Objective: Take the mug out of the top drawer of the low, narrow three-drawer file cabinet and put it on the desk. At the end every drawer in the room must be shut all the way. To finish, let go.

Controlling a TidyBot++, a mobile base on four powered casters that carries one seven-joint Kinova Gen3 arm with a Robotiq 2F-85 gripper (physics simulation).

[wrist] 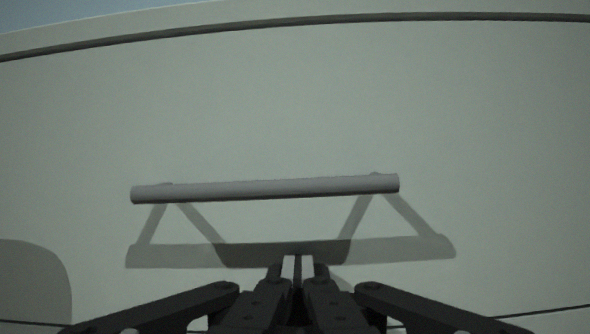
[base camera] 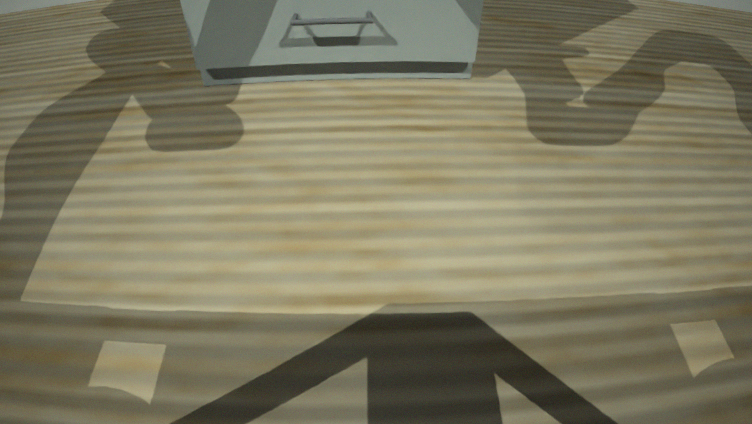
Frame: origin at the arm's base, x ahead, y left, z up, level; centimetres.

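Seen in the pictures: gripper, fingertip midpoint: [wrist: 298, 273].
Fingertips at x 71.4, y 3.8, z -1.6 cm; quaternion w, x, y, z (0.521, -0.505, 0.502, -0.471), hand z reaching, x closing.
Offsets run from my fingertips to a thing's middle. "spot": to the spot under its first point. Level surfaces: height alone.
The light grey-green top drawer front @(dz +4.5, dx +0.9, dy +1.2 cm) [wrist: 280, 110] fills most of the wrist view. Its grey bar handle @(spot: dz +4.5, dx -3.2, dy +0.9 cm) [wrist: 265, 190] runs across the middle. A dark seam lies between this front and the strip above it, and a thin line runs below it; the front looks flush or nearly so. My gripper [wrist: 298, 273] is shut and empty, its fingertips below the handle bar and close to the front; whether they touch it I cannot tell. The file cabinet's lower part @(spot: dz -32.5, dx +0.0, dy +0.7 cm) [base camera: 337, 52] shows at the top of the base view, with a lower bar handle @(spot: dz -26.4, dx -3.2, dy +1.1 cm) [base camera: 331, 21]. The mug and the desk do not show.
The striped wood floor @(dz -38.1 cm) [base camera: 368, 210] lies between the base and the cabinet. Arm-shaped shadows fall on it to the left and right, and a darker shadow lies at the front. A blue wall [wrist: 65, 12] shows above the cabinet at the wrist view's top left.
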